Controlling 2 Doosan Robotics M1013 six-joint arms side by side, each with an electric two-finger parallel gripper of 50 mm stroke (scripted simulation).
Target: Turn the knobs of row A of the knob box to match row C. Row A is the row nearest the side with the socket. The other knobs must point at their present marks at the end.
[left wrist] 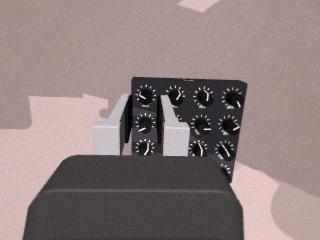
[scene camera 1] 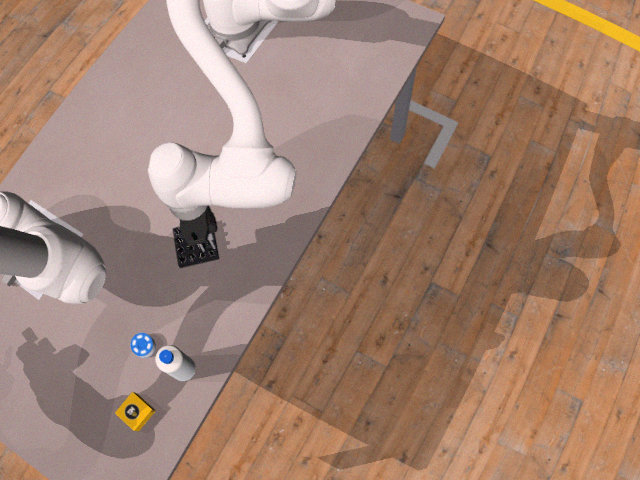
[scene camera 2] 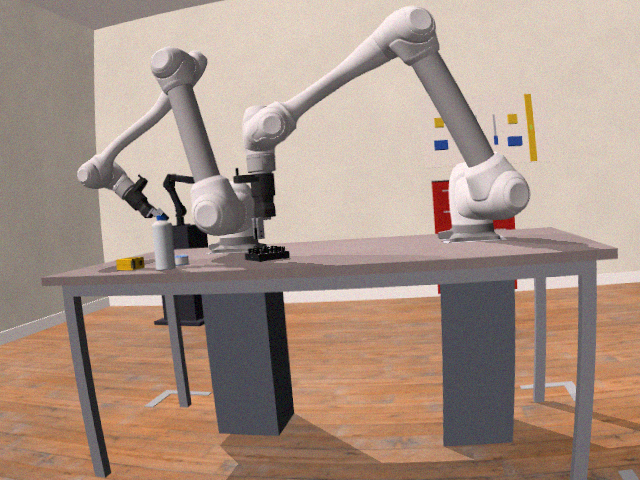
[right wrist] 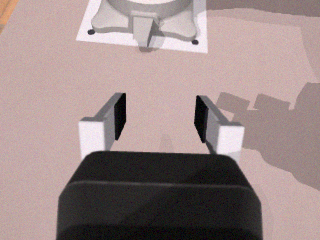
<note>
In view: the left gripper [scene camera 2: 259, 238], the right gripper [right wrist: 160, 108] and a white bottle [scene camera 2: 162, 229].
The white bottle shows as well in scene camera 1 [scene camera 1: 175, 363]. The left gripper shows as well in the left wrist view [left wrist: 144, 109]. The left wrist view misses the white bottle: it is out of frame. The right wrist view misses the white bottle: it is out of frame.
</note>
